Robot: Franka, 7 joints.
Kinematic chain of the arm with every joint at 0, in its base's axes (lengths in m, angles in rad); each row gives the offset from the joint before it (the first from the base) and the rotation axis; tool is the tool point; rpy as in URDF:
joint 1: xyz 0 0 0.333 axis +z
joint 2: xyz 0 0 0 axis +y
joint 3: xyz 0 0 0.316 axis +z
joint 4: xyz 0.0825 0 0 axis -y
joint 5: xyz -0.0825 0 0.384 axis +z
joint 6: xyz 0 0 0 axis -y
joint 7: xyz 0.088 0 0 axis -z
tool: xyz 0 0 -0.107 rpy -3.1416 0 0
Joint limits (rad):
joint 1: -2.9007..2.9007
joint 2: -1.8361..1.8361
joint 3: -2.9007..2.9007
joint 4: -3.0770..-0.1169
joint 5: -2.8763..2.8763
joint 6: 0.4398..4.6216
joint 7: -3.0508..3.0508
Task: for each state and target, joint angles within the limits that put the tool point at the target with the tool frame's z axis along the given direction. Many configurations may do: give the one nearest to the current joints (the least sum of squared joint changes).
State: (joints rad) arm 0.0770 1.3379 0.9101 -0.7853 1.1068 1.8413 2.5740
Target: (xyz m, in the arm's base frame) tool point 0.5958 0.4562 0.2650 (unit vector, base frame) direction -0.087 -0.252 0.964
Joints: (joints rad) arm 0.3078 1.8268 1.4760 -0.6016 1.5935 1.0513 2.5740
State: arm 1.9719 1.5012 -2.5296 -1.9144 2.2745 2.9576 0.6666
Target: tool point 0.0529 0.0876 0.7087 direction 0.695 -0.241 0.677
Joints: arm 2.5030 1.7994 -2.6909 -2.5464 2.2829 3.1670 0.6666
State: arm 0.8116 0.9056 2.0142 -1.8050 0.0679 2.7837 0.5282
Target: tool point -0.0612 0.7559 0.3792 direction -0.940 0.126 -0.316
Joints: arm 0.8212 1.3046 1.4143 -1.2898 -0.0471 2.2005 0.5282
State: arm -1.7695 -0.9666 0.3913 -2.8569 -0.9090 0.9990 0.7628
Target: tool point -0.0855 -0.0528 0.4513 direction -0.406 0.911 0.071
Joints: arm -1.5626 -1.2207 0.1462 -3.0770 -0.9715 0.4488 0.7628
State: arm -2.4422 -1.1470 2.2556 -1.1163 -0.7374 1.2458 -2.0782
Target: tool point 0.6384 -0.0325 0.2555 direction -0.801 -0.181 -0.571
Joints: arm -2.7514 -0.9437 2.5128 -1.1875 0.1165 1.0986 -2.0782
